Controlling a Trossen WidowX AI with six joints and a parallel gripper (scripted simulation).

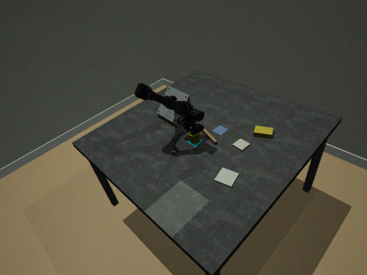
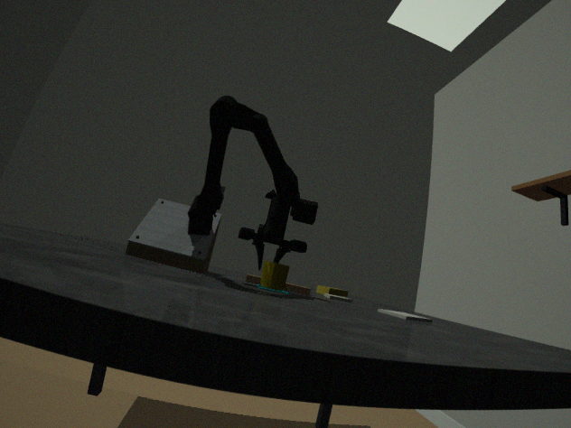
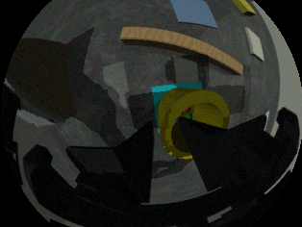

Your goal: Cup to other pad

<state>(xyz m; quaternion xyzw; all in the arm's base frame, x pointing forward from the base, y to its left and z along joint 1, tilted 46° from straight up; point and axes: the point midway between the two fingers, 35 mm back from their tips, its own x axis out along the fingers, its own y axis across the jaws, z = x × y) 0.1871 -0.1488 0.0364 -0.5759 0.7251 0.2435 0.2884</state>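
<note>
Right now the yellow cup is 20 mm ahead of my gripper tip and 10 mm below it. The rest, counted from my gripper tip: pale blue pad (110 mm ahead, 170 mm to the left, 50 mm below); then cyan pad (30 mm ahead, 50 mm below); then wooden stick (70 mm ahead, 80 mm to the left, 40 mm below).
</note>
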